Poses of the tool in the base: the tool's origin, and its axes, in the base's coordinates. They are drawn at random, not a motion.
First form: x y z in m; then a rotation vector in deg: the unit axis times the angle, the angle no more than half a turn.
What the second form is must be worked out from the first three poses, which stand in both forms.
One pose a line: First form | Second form
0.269 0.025 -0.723 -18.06 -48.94 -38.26 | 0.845 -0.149 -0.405 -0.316 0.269 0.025 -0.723
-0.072 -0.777 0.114 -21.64 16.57 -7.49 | 0.970 -0.187 0.143 -0.065 -0.072 -0.777 0.114
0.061 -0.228 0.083 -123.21 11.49 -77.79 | 0.291 -0.806 0.075 -0.509 0.061 -0.228 0.083
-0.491 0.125 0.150 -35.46 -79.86 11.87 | 0.718 -0.280 -0.630 0.094 -0.491 0.125 0.150
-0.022 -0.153 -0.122 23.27 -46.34 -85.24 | 0.644 0.178 -0.355 -0.653 -0.022 -0.153 -0.122
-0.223 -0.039 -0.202 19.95 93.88 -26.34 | 0.646 0.153 0.720 -0.202 -0.223 -0.039 -0.202
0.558 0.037 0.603 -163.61 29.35 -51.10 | 0.053 -0.940 0.169 -0.293 0.558 0.037 0.603
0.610 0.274 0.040 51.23 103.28 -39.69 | 0.485 0.367 0.741 -0.285 0.610 0.274 0.040
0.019 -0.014 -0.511 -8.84 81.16 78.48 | 0.550 -0.065 0.598 0.579 0.019 -0.014 -0.511
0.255 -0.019 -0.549 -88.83 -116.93 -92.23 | 0.058 -0.511 -0.673 -0.531 0.255 -0.019 -0.549
